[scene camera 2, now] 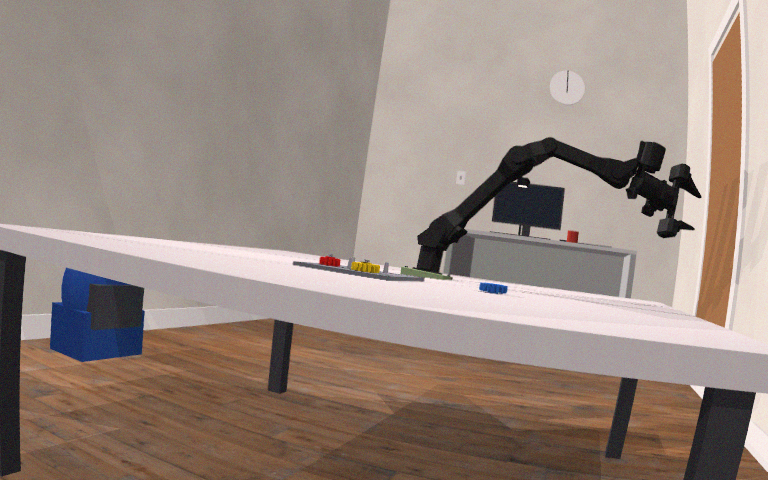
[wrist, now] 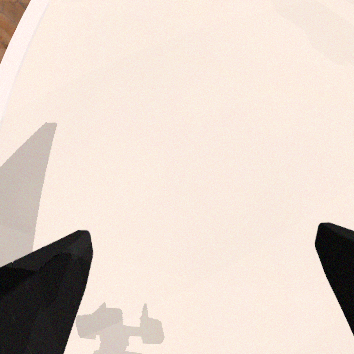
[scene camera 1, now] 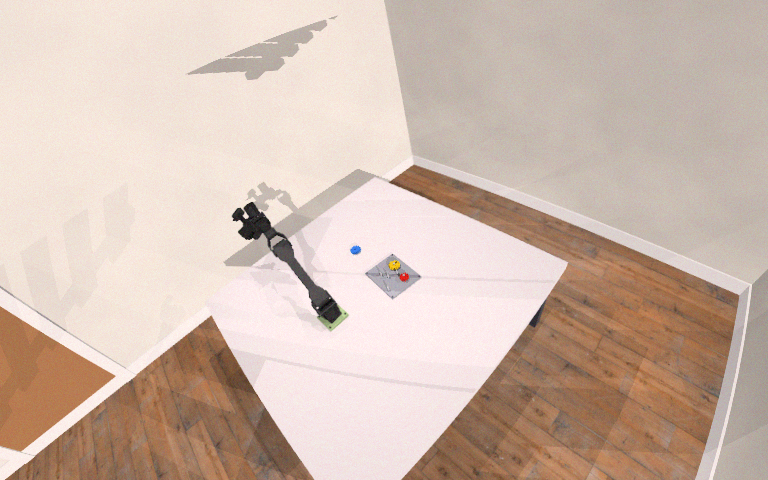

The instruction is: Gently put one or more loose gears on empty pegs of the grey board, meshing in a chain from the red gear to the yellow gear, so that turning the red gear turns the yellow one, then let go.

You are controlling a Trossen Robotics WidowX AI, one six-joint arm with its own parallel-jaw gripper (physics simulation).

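Places are measured from the arm's base along level axes (x left, y back, z up), in metres.
Where they show: gripper, fingertip midpoint: (scene camera 2: pixel 697 213) (wrist: pixel 207 240) (scene camera 1: pixel 238 225); arm's base, origin of the base link: (scene camera 2: pixel 427 271) (scene camera 1: pixel 332 314).
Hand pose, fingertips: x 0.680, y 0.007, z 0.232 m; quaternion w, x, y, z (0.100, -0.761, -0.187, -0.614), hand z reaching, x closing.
Observation:
Each offset is from my fingertips to the centre of the thing.
The grey board {dx -0.751, dy -0.326, dz -0.230 m} (scene camera 1: pixel 396 290) (scene camera 2: pixel 396 277) lies on the table. The red gear {dx -0.811, dy -0.341, dz -0.228 m} (scene camera 1: pixel 403 276) (scene camera 2: pixel 329 261) and the yellow gear {dx -0.727, dy -0.371, dz -0.228 m} (scene camera 1: pixel 394 264) (scene camera 2: pixel 365 267) sit on it, a small gap apart. Thin empty pegs stand on the board; in scene camera 2 one peg {dx -0.768, dy -0.342, dz -0.226 m} (scene camera 2: pixel 351 263) shows between the two gears and another peg {dx -0.707, dy -0.296, dz -0.226 m} (scene camera 2: pixel 386 267) beside the yellow one. A loose blue gear {dx -0.482, dy -0.345, dz -0.236 m} (scene camera 1: pixel 355 249) (scene camera 2: pixel 493 288) lies flat on the table, apart from the board. My gripper (scene camera 1: pixel 240 222) (scene camera 2: pixel 696 212) (wrist: pixel 207 240) is open and empty, high up and well away from the gears and board.
The arm's green base plate (scene camera 1: pixel 341 320) (scene camera 2: pixel 408 272) is on the white table (scene camera 1: pixel 362 384) (scene camera 2: pixel 169 277), near the board. A wall stands beyond the table edge on the gripper's side. A desk with a monitor (scene camera 2: pixel 535 207) and a red cup (scene camera 2: pixel 572 236) stands in the background.

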